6 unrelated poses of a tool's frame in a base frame.
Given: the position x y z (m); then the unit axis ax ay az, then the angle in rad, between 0 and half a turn.
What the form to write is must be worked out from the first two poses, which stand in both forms.
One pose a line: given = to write
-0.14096, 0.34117, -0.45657, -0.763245, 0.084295, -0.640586, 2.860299 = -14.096, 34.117, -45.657, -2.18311, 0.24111, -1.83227
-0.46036, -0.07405, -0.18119, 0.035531, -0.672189, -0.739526, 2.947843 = -46.036, -7.405, -18.119, 0.10474, -1.98151, -2.18001
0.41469, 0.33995, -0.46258, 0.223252, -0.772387, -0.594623, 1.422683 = 41.469, 33.995, -46.258, 0.31762, -1.09886, -0.84596
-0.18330, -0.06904, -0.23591, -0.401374, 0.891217, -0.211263, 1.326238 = -18.330, -6.904, -23.591, -0.53232, 1.18197, -0.28018
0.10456, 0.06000, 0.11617, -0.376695, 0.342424, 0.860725, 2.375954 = 10.456, 6.000, 11.617, -0.89501, 0.81358, 2.04504
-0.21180, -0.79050, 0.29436, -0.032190, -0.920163, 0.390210, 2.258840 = -21.180, -79.050, 29.436, -0.07271, -2.07850, 0.88142
